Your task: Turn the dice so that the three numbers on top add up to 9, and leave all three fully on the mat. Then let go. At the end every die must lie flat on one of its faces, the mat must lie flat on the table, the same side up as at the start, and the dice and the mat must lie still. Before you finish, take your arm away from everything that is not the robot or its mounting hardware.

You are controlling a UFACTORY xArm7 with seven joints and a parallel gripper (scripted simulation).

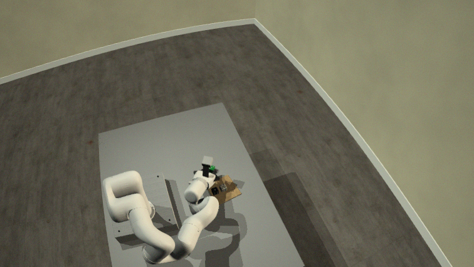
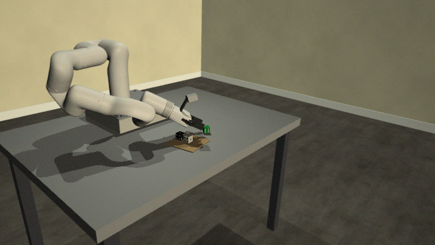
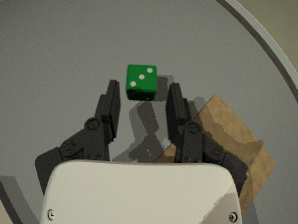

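Now: the green die 20 mm ahead of my hand, 30 mm to the left of it and 30 mm below it. Also, from my hand: black die (20 mm behind, 110 mm to the right, 30 mm below); white die (30 mm ahead, 110 mm to the right, 30 mm below); tan mat (30 mm ahead, 110 mm to the right, 50 mm below).
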